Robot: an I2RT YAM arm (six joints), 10 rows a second.
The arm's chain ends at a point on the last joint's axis. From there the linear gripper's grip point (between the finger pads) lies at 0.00 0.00 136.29 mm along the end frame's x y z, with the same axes.
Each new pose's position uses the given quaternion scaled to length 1; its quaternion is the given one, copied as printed.
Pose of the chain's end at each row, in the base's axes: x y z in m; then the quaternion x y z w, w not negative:
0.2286 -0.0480 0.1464 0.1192 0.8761 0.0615 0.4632
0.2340 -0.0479 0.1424 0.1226 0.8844 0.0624 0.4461
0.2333 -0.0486 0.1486 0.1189 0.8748 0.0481 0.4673
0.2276 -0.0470 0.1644 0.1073 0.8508 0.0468 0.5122
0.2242 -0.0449 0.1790 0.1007 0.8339 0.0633 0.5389
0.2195 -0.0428 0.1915 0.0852 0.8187 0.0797 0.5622
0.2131 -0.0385 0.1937 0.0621 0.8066 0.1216 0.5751
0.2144 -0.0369 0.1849 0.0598 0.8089 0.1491 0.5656
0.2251 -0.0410 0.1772 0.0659 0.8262 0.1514 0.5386
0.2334 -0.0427 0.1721 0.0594 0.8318 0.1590 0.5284
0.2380 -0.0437 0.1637 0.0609 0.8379 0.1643 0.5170
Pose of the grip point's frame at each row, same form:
0.3412 -0.0484 0.0696 0.1192 0.8761 0.0615 0.4632
0.3436 -0.0478 0.0614 0.1226 0.8844 0.0624 0.4461
0.3463 -0.0523 0.0725 0.1189 0.8748 0.0481 0.4673
0.3478 -0.0511 0.1002 0.1073 0.8508 0.0468 0.5122
0.3484 -0.0453 0.1230 0.1007 0.8339 0.0633 0.5389
0.3468 -0.0381 0.1431 0.0852 0.8187 0.0797 0.5622
0.3416 -0.0215 0.1516 0.0621 0.8066 0.1216 0.5751
0.3415 -0.0132 0.1419 0.0598 0.8089 0.1491 0.5656
0.3491 -0.0166 0.1262 0.0659 0.8262 0.1514 0.5386
0.3558 -0.0152 0.1188 0.0594 0.8318 0.1590 0.5284
0.3588 -0.0148 0.1076 0.0609 0.8379 0.1643 0.5170

